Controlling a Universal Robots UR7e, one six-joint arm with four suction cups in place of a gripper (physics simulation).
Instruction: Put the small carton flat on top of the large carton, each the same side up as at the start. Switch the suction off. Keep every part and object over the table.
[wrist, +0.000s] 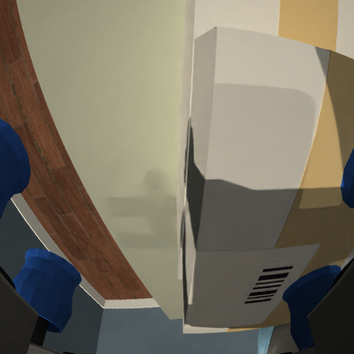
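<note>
The small carton (260, 135) is pale, with a tan tape stripe and a barcode label near its lower end. It lies flat over the large carton (232, 14), which shows at the top of the view with its own tan stripe and as a thin pale edge along the left. Whether the small carton touches it or hangs slightly above cannot be told. My gripper (178, 232) shows blue suction cups at both sides. The right-hand cups are on the small carton and hold it; their contact faces are partly hidden. The left-hand cups are beside the carton.
The pale green table top (105, 100) lies left of the cartons and carries a soft shadow. Beyond its curved-looking edge are brown wood planks (47, 135), a white strip and a dark blue-grey surface. A light blue object (264, 339) shows partly at the bottom.
</note>
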